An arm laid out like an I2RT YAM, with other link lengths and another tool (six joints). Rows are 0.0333 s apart.
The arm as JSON. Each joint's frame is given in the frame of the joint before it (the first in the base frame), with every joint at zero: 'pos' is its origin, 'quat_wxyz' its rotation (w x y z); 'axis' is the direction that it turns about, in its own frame. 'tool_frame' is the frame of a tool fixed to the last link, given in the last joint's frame.
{
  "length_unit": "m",
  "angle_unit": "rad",
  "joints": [
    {
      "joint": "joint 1",
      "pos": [
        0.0,
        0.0,
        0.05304
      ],
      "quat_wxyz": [
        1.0,
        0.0,
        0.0,
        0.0
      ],
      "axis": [
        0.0,
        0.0,
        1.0
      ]
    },
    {
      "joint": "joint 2",
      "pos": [
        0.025,
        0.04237,
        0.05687
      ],
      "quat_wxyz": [
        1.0,
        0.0,
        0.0,
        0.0
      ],
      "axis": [
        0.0,
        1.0,
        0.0
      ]
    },
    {
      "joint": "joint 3",
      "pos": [
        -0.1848,
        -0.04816,
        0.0
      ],
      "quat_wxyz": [
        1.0,
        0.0,
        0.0,
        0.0
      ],
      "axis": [
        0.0,
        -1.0,
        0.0
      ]
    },
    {
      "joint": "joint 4",
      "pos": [
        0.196,
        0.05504,
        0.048
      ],
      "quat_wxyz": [
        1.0,
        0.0,
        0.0,
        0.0
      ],
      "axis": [
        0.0,
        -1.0,
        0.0
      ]
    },
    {
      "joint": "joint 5",
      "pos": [
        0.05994,
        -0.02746,
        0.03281
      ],
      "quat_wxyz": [
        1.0,
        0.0,
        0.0,
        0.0
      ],
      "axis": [
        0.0,
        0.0,
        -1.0
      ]
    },
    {
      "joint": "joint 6",
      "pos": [
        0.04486,
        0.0,
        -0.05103
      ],
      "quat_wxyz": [
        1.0,
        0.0,
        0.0,
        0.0
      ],
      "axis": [
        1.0,
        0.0,
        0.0
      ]
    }
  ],
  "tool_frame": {
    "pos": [
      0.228,
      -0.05,
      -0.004
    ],
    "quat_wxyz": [
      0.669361,
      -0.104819,
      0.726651,
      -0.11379
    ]
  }
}
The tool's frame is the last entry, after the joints.
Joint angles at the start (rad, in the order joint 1, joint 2, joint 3, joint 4, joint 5, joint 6):
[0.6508 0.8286 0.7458 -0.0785 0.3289 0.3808]
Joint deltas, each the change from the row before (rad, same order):
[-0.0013 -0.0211 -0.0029 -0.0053 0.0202 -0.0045]
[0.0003 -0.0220 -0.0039 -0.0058 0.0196 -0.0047]
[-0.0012 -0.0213 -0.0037 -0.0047 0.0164 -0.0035]
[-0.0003 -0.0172 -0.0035 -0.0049 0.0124 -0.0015]
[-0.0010 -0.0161 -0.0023 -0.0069 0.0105 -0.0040]
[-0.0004 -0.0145 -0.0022 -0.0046 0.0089 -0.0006]
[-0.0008 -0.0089 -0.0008 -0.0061 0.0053 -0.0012]
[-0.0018 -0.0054 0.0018 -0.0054 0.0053 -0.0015]
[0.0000 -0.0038 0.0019 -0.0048 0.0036 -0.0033]
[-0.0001 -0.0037 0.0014 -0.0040 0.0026 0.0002]
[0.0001 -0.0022 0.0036 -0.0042 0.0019 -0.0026]
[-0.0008 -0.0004 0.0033 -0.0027 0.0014 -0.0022]
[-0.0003 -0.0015 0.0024 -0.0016 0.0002 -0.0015]
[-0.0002 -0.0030 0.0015 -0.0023 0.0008 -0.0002]
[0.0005 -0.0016 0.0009 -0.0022 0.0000 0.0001]
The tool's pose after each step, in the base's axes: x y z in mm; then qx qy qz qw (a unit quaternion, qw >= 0). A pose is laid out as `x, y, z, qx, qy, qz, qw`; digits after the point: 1 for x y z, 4 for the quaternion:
377.5, 143.7, 194.3, -0.1102, 0.7731, 0.0973, 0.6170
376.2, 136.9, 199.2, -0.1035, 0.7701, 0.0912, 0.6229
375.0, 130.4, 204.1, -0.0966, 0.7669, 0.0863, 0.6286
373.7, 125.5, 207.3, -0.0914, 0.7647, 0.0830, 0.6324
372.3, 120.9, 210.2, -0.0876, 0.7630, 0.0790, 0.6355
371.1, 117.2, 212.9, -0.0833, 0.7611, 0.0770, 0.6387
370.2, 114.6, 214.0, -0.0813, 0.7606, 0.0749, 0.6397
369.8, 111.9, 215.3, -0.0790, 0.7603, 0.0723, 0.6407
369.3, 110.4, 216.3, -0.0787, 0.7600, 0.0700, 0.6413
368.9, 109.3, 217.1, -0.0775, 0.7598, 0.0694, 0.6418
368.5, 108.5, 218.5, -0.0775, 0.7593, 0.0681, 0.6425
368.5, 107.6, 219.6, -0.0773, 0.7590, 0.0668, 0.6430
368.3, 107.3, 220.9, -0.0773, 0.7583, 0.0666, 0.6439
368.0, 106.7, 221.9, -0.0766, 0.7577, 0.0666, 0.6446
367.7, 106.7, 222.3, -0.0767, 0.7576, 0.0668, 0.6447

